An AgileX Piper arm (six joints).
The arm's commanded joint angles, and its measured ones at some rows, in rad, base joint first. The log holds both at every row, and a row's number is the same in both.
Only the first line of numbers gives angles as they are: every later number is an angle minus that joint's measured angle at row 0.
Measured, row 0:
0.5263 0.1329 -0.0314 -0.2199 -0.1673 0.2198
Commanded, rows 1 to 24:
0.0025 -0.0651 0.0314 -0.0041 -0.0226 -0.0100
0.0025 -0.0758 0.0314 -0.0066 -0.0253 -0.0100
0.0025 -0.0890 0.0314 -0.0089 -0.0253 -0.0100
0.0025 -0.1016 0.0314 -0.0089 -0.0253 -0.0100
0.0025 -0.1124 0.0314 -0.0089 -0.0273 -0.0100
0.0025 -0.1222 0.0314 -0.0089 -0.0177 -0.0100
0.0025 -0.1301 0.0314 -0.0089 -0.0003 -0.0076
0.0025 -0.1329 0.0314 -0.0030 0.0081 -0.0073
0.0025 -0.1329 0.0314 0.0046 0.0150 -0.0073
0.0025 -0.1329 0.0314 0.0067 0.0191 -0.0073
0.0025 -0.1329 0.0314 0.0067 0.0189 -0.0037
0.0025 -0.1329 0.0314 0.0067 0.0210 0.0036
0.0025 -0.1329 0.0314 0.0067 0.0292 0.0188
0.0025 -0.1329 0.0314 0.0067 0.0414 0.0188
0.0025 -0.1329 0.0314 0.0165 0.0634 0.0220
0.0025 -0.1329 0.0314 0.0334 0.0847 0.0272
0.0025 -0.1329 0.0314 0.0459 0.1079 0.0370
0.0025 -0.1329 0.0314 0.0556 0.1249 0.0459
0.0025 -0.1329 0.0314 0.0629 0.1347 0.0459
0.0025 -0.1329 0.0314 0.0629 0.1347 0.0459
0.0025 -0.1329 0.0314 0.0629 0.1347 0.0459
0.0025 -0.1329 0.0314 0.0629 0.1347 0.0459
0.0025 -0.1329 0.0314 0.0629 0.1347 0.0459
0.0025 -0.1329 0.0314 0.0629 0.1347 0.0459
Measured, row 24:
0.0000 -0.1261 0.0259 0.0602 0.1260 0.0442
